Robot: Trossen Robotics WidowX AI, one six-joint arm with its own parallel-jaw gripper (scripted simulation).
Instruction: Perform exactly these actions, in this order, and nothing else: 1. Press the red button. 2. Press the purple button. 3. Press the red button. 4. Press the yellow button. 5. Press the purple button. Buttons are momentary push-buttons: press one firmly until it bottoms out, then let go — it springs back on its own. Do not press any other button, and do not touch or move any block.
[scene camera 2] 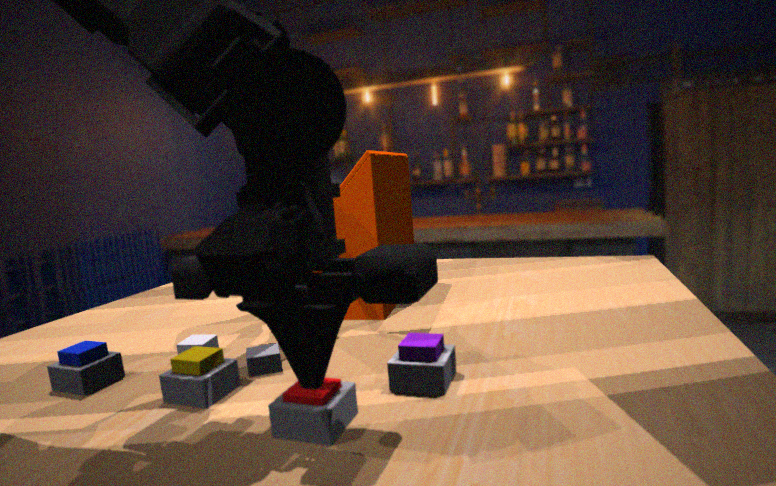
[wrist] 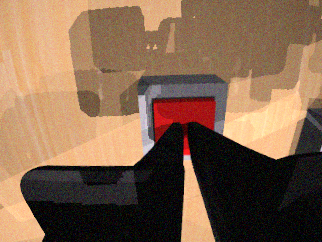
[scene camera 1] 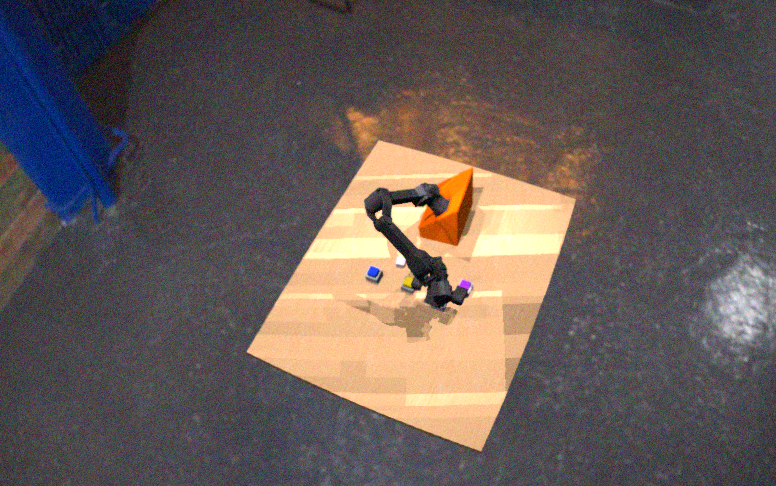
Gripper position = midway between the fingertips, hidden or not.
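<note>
From scene camera 2 you'd get my gripper (scene camera 2: 312, 386) and a red button (scene camera 2: 296, 393), plus a yellow button (scene camera 2: 198, 360), a purple button (scene camera 2: 416, 346) and a blue button (scene camera 2: 79, 354). In the wrist view there's my gripper (wrist: 183, 130) again, along with the red button (wrist: 184, 110).
</note>
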